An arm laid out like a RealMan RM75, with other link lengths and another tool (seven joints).
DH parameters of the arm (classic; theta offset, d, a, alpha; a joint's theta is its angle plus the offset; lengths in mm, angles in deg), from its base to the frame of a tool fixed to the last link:
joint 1: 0 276.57 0 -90
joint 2: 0 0 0 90
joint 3: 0 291.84 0 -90
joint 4: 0 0 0 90
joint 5: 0 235.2 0 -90
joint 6: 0 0 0 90
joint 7: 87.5 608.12 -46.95 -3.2
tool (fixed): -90 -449.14 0 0
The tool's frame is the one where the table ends.
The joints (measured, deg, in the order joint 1, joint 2, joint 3, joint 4, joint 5, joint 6, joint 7), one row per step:
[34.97, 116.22, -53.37, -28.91, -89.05, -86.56, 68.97]
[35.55, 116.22, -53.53, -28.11, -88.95, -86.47, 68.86]
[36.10, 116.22, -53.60, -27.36, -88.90, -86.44, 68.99]
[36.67, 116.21, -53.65, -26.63, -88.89, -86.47, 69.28]
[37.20, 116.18, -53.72, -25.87, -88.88, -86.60, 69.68]
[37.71, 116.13, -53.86, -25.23, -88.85, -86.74, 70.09]
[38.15, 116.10, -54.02, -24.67, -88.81, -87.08, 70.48]
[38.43, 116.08, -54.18, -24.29, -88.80, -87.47, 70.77]
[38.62, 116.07, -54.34, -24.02, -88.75, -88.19, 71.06]
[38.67, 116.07, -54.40, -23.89, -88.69, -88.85, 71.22]
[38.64, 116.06, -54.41, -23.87, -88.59, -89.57, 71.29]
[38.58, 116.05, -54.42, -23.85, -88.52, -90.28, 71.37]
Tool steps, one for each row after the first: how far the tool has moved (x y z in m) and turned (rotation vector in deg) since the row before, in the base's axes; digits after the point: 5 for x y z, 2 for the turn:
[-0.00231, 0.00093, -0.00305, -0.45, 0.15, 0.08]
[-0.00208, 0.00070, -0.00284, -0.56, 0.24, -0.08]
[-0.00224, 0.00061, -0.00281, -0.69, 0.28, -0.12]
[-0.00195, 0.00007, -0.00289, -0.83, 0.33, -0.19]
[-0.00216, 0.00019, -0.00247, -0.80, 0.27, -0.10]
[-0.00238, -0.00044, -0.00242, -0.86, 0.34, 0.05]
[-0.00179, -0.00085, -0.00186, -0.74, 0.27, 0.13]
[-0.00219, -0.00165, -0.00154, -0.84, 0.44, 0.33]
[-0.00144, -0.00158, -0.00072, -0.56, 0.41, 0.30]
[-0.00129, -0.00157, 0.00001, -0.40, 0.45, 0.38]
[-0.00098, -0.00174, -0.00003, -0.42, 0.42, 0.34]

